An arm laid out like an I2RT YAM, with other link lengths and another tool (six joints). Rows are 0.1 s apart.
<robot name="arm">
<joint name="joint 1" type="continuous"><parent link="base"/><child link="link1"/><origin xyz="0 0 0.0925" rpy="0 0 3.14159"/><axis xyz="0 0 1"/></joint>
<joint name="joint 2" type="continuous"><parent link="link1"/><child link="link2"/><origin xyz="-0.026 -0.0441 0.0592" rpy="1.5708 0 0"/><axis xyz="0 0 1"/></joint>
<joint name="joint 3" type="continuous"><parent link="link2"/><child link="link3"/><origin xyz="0.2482 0 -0.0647" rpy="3.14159 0 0"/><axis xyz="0 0 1"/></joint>
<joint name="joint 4" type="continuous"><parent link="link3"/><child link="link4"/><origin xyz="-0.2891 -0.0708 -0.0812" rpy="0 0 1.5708"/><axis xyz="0 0 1"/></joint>
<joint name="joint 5" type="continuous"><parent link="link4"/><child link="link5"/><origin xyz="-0.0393 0.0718 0.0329" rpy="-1.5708 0 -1.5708"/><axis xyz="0 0 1"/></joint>
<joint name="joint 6" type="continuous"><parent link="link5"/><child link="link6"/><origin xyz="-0.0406 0 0.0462" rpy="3.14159 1.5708 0"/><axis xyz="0 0 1"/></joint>
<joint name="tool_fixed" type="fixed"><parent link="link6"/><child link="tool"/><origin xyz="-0.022 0.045 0.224" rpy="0 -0.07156 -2.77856"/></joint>
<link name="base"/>
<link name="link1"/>
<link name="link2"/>
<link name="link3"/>
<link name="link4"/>
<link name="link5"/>
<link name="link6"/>
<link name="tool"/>
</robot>
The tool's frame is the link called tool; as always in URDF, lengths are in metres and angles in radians. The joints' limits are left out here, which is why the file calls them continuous.
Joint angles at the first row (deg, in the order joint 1, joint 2, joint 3, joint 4, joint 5, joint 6):
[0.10, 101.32, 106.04, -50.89, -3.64, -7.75]
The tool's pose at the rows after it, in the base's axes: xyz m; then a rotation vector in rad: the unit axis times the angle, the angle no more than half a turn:
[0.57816, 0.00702, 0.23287, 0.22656, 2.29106, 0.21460]
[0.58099, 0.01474, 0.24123, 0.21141, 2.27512, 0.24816]
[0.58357, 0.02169, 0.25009, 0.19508, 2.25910, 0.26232]
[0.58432, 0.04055, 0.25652, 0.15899, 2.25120, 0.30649]
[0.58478, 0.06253, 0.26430, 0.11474, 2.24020, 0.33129]
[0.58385, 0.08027, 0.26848, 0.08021, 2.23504, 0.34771]
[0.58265, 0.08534, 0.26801, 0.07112, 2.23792, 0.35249]
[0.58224, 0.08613, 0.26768, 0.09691, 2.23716, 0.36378]
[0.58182, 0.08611, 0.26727, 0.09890, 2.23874, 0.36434]
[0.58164, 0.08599, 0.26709, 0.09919, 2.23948, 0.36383]
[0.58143, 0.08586, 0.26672, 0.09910, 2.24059, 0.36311]
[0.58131, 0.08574, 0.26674, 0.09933, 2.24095, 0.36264]
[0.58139, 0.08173, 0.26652, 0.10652, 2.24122, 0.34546]
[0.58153, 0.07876, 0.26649, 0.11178, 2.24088, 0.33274]
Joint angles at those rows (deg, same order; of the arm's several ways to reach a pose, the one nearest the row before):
[0.10, 101.32, 106.41, -50.63, -5.56, -7.68]
[0.14, 101.21, 107.24, -50.54, -7.11, -7.66]
[0.62, 101.19, 108.20, -50.50, -7.55, -7.68]
[1.72, 101.12, 108.90, -50.57, -9.19, -7.66]
[3.75, 101.12, 109.74, -50.48, -9.43, -7.66]
[5.50, 101.12, 110.17, -50.41, -9.39, -7.64]
[6.00, 101.12, 110.17, -50.52, -9.39, -7.62]
[6.04, 101.12, 110.17, -50.41, -9.39, -6.28]
[6.04, 101.12, 110.17, -50.50, -9.39, -6.20]
[6.04, 101.12, 110.17, -50.54, -9.37, -6.20]
[6.04, 101.12, 110.15, -50.59, -9.34, -6.22]
[6.04, 101.12, 110.17, -50.63, -9.32, -6.22]
[6.04, 101.12, 110.17, -50.70, -8.47, -6.22]
[6.04, 101.12, 110.17, -50.72, -7.84, -6.22]

